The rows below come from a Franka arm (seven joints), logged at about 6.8 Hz.
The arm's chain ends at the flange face. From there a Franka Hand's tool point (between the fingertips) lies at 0.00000 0.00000 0.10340 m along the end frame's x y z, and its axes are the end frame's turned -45 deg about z.
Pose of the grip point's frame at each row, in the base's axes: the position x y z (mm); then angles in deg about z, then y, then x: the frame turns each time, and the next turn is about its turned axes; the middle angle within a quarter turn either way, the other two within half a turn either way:
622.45 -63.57 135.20 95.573 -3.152 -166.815
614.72 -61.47 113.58 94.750 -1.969 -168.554
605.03 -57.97 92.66 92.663 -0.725 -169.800
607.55 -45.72 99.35 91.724 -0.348 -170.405
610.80 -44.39 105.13 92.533 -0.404 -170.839
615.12 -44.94 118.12 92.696 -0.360 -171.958
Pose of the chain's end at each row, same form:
646.46 -66.79 235.72 51.652 7.017 -168.379
635.46 -63.24 214.86 50.503 6.658 -170.465
623.38 -58.41 194.42 48.181 6.676 -172.237
624.80 -45.82 201.30 47.156 6.521 -172.938
627.28 -44.38 207.21 47.932 6.176 -173.209
629.60 -44.90 220.50 48.004 5.421 -174.040

